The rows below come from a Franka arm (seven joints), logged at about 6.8 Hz.
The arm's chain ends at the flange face. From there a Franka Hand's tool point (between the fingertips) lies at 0.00 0.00 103.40 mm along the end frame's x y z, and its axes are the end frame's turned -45 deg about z.
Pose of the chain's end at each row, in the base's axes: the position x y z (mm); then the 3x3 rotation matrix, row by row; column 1 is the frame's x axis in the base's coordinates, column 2 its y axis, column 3 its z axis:
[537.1, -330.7, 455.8], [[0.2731, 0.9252, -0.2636], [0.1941, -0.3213, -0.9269], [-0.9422, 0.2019, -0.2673]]
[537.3, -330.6, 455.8], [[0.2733, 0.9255, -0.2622], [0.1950, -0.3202, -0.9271], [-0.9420, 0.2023, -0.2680]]
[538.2, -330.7, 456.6], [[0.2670, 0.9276, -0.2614], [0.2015, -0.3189, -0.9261], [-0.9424, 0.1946, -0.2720]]
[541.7, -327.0, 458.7], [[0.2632, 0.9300, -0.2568], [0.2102, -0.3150, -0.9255], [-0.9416, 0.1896, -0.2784]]
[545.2, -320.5, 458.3], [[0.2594, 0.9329, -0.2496], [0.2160, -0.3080, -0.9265], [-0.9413, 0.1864, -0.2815]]
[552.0, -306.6, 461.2], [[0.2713, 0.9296, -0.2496], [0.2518, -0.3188, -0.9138], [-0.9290, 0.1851, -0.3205]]
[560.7, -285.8, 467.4], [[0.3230, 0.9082, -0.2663], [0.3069, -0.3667, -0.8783], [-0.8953, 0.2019, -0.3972]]
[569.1, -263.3, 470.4], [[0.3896, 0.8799, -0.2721], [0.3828, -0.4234, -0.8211], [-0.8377, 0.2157, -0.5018]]
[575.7, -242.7, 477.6], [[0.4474, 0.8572, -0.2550], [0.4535, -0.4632, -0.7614], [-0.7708, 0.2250, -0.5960]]
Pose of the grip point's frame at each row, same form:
[509.8, -426.5, 428.2], [[-0.4611, 0.8473, -0.2636], [0.3644, -0.0899, -0.9269], [-0.8090, -0.5235, -0.2673]]
[510.2, -426.5, 428.1], [[-0.4612, 0.8477, -0.2622], [0.3643, -0.0885, -0.9271], [-0.8091, -0.5230, -0.2680]]
[511.2, -426.5, 428.5], [[-0.4671, 0.8447, -0.2614], [0.3680, -0.0830, -0.9261], [-0.8040, -0.5288, -0.2720]]
[515.1, -422.7, 429.9], [[-0.4715, 0.8437, -0.2568], [0.3714, -0.0741, -0.9255], [-0.7999, -0.5317, -0.2784]]
[519.4, -416.3, 429.2], [[-0.4762, 0.8431, -0.2496], [0.3705, -0.0651, -0.9265], [-0.7974, -0.5338, -0.2815]]
[526.2, -401.1, 428.1], [[-0.4655, 0.8492, -0.2496], [0.4035, -0.0474, -0.9138], [-0.7878, -0.5260, -0.3205]]
[533.2, -376.6, 426.3], [[-0.4138, 0.8706, -0.2663], [0.4763, -0.0423, -0.8783], [-0.7758, -0.4903, -0.3972]]
[541.0, -348.2, 418.5], [[-0.3467, 0.8977, -0.2721], [0.5701, -0.0287, -0.8211], [-0.7449, -0.4398, -0.5018]]
[549.3, -321.4, 416.0], [[-0.2898, 0.9225, -0.2550], [0.6482, -0.0069, -0.7614], [-0.7041, -0.3859, -0.5960]]

